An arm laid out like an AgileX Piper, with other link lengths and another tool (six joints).
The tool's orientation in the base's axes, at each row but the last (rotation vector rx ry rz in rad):
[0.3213, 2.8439, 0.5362]
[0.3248, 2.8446, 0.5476]
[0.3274, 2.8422, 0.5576]
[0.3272, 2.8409, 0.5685]
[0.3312, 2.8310, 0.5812]
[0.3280, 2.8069, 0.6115]
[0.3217, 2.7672, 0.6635]
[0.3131, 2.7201, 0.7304]
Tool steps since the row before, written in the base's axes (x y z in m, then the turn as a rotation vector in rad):
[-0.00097, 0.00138, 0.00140, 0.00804, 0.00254, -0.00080]
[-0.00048, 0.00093, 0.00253, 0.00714, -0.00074, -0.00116]
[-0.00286, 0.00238, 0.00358, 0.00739, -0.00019, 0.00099]
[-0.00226, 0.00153, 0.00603, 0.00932, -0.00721, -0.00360]
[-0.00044, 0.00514, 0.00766, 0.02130, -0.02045, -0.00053]
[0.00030, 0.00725, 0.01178, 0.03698, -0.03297, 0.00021]
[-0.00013, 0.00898, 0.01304, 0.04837, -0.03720, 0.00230]
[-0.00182, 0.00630, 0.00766, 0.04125, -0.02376, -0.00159]
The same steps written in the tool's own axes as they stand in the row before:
[0.00102, 0.00162, -0.00107, -0.00684, 0.00338, 0.00367]
[0.00024, 0.00174, -0.00210, -0.00677, 0.00011, 0.00266]
[0.00270, 0.00306, -0.00316, -0.00724, 0.00150, 0.00098]
[0.00149, 0.00340, -0.00548, -0.01009, -0.00633, 0.00315]
[0.00040, 0.00767, -0.00513, -0.02550, -0.01486, -0.00110]
[-0.00061, 0.01157, -0.00756, -0.04381, -0.02306, -0.00195]
[-0.00019, 0.01392, -0.00754, -0.05609, -0.02406, -0.00187]
[0.00169, 0.00906, -0.00410, -0.04473, -0.01561, 0.00491]

